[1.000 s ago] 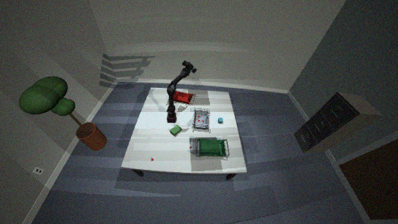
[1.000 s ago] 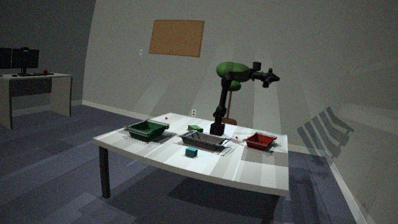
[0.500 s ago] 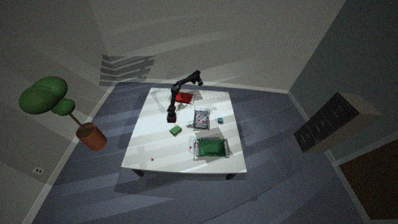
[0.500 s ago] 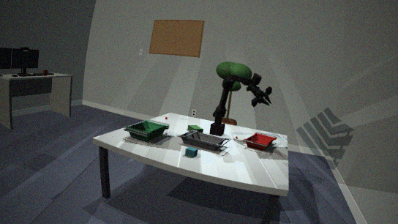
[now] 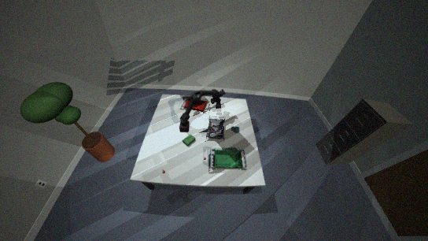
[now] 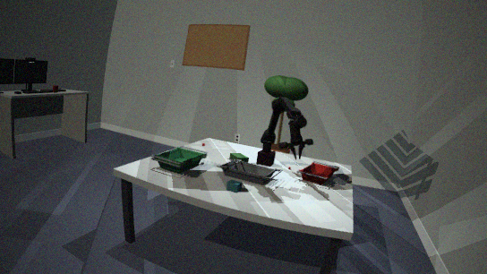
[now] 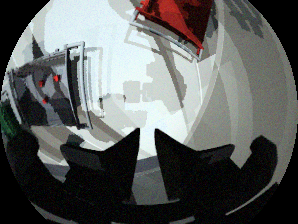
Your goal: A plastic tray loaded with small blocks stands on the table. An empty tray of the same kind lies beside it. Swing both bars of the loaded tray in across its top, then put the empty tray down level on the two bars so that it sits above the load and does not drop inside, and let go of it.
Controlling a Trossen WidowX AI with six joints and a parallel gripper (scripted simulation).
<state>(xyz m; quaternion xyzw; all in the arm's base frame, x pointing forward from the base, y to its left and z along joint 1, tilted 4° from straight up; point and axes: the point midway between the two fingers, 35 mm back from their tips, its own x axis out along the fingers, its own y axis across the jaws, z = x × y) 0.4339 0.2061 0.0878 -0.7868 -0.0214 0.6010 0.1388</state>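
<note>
The red tray is 28 cm behind my gripper tip, 17 cm to the left of it and 13 cm below it. The rest, counted from my gripper tip: teal block (18 cm ahead, 30 cm to the right, 15 cm below); green block (40 cm behind, 39 cm to the right, 15 cm below).
</note>
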